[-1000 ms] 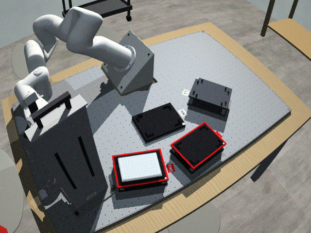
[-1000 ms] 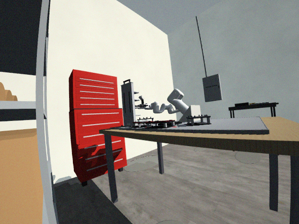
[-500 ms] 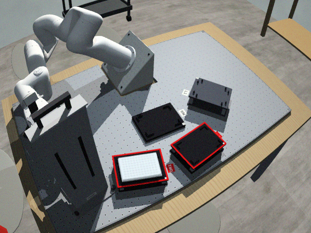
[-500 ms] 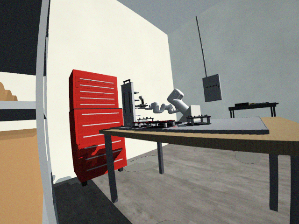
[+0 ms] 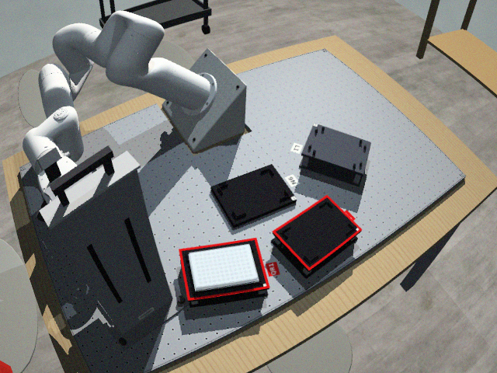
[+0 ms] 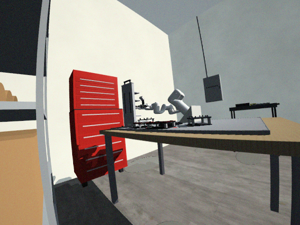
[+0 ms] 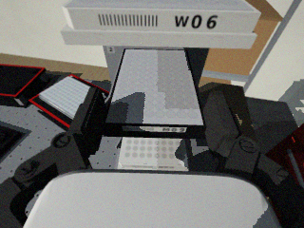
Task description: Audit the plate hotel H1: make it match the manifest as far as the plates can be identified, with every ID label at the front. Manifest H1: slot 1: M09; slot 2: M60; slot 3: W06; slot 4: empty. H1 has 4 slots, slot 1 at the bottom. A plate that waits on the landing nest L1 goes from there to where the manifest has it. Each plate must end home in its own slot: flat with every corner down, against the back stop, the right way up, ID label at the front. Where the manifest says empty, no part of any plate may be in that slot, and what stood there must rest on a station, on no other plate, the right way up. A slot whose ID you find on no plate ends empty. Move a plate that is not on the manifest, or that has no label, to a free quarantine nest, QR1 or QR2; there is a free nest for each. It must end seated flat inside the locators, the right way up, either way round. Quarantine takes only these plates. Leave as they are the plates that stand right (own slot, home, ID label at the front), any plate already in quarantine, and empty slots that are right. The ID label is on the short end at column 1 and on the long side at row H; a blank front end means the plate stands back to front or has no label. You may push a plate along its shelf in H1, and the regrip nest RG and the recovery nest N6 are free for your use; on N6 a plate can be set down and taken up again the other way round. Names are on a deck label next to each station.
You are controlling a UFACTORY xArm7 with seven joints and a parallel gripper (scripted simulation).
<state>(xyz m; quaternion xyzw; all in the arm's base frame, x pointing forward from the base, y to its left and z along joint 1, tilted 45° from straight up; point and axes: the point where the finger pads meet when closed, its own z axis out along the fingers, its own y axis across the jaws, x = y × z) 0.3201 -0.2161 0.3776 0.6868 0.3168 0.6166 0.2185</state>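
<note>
The dark-framed plate is 5 cm ahead of my hand, 2 cm below it and 1 cm to the left of it. The rest, counted from my hand: handle: 25 cm above, 13 cm ahead, 2 cm to the left; plate hotel H1: 13 cm ahead, 2 cm to the left, 1 cm above; white well plate: 21 cm to the left, 15 cm below, 14 cm ahead.
</note>
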